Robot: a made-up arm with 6 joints.
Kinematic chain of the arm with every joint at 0, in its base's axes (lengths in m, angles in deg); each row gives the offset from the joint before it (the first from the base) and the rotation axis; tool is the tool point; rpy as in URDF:
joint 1: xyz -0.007 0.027 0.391 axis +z
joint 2: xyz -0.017 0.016 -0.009 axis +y
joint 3: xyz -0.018 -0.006 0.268 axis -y
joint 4: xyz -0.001 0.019 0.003 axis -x
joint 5: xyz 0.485 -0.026 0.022 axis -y
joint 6: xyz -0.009 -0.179 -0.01 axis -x
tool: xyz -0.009 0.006 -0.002 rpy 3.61 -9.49 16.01
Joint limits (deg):
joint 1: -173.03..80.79
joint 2: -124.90..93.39
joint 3: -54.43..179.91
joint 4: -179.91..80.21
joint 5: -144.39..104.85
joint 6: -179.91..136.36
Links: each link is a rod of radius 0.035 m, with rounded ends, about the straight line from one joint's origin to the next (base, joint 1, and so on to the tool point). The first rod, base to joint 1, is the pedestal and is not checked.
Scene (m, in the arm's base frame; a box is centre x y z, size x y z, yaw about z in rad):
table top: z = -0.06
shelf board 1: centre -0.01 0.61 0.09 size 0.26 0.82 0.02 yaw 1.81
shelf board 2: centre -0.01 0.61 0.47 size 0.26 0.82 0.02 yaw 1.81
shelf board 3: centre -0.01 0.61 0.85 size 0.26 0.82 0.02 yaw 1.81
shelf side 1: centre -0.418 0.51 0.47 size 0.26 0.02 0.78 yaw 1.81
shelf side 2: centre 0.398 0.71 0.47 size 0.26 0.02 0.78 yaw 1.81
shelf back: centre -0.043 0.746 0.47 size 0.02 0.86 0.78 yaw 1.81
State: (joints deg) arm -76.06 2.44 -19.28 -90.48 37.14 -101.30
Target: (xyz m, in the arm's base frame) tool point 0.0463 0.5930 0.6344
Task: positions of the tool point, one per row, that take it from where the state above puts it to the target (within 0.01 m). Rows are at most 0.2 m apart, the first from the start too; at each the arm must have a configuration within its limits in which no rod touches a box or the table.
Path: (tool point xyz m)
1: 0.2033 -0.2797 0.3127
2: 0.3045 -0.2273 0.3391
3: 0.3894 -0.1429 0.3684
4: 0.4481 -0.0323 0.4003
5: 0.4727 0.0959 0.4347
6: 0.4582 0.2306 0.4713
7: 0.4035 0.3593 0.5099
8: 0.3116 0.4695 0.5503
9: 0.1891 0.5502 0.5918
10: 0.0463 0.5930 0.6344

